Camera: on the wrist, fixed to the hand. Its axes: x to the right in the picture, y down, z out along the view.
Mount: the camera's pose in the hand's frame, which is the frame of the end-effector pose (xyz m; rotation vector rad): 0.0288 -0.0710 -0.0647 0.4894 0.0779 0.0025
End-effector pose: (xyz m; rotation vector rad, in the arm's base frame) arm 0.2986 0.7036 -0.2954 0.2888 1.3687 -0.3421
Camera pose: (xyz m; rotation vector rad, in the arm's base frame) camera 0.2166 0.6621 -0.3355 0.7139 1.3474 -0.6701
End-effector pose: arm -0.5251 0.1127 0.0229 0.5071 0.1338 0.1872
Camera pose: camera -0.4980 0.0882 -0.0705 0.9876 0.2577 0.1766
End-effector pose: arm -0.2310 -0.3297 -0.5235 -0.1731 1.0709 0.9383
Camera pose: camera -0.2186 -0.3922 -0.6010 0.1974 1.3409 0.6513
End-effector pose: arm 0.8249 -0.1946 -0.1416 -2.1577 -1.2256 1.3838
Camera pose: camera 0.8497 -0.1180 -0.0818 -1.8476 -0.7542 1.4073
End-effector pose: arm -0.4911 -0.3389 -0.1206 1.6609 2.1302 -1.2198
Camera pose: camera -0.5420 -0.2765 -0.0609 -1.7366 -1.7911 1.6463
